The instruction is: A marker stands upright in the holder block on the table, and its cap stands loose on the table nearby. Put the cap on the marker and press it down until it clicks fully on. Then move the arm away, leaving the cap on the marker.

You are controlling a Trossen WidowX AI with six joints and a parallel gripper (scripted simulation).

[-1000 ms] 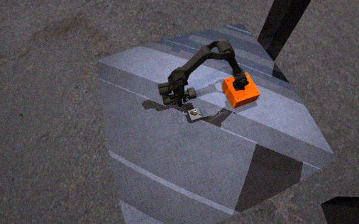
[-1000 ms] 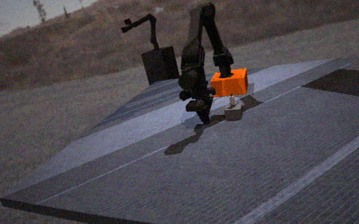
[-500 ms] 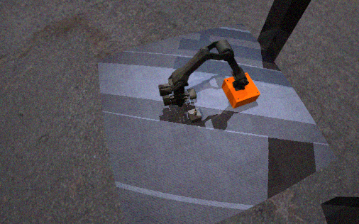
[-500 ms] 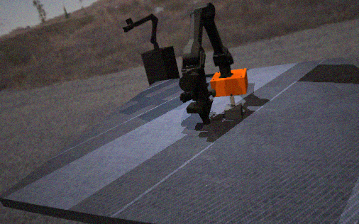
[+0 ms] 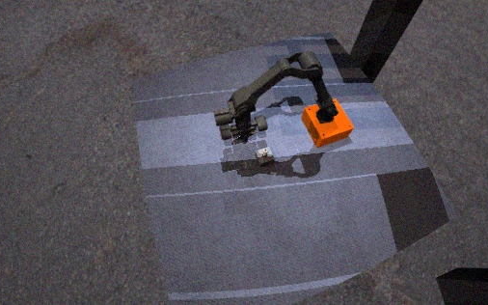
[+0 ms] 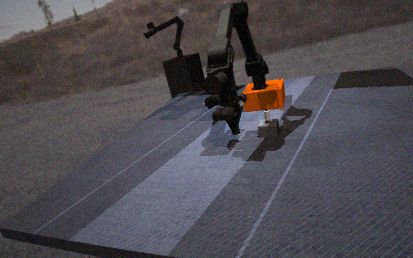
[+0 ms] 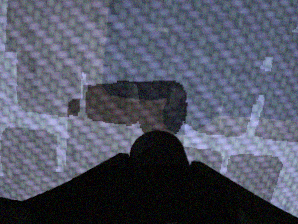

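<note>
My gripper tip is now 100 mm to the right of the light marker, 70 mm past it and 20 mm below it. Also, from my gripper tip: dark cap: 10 mm above.
</note>
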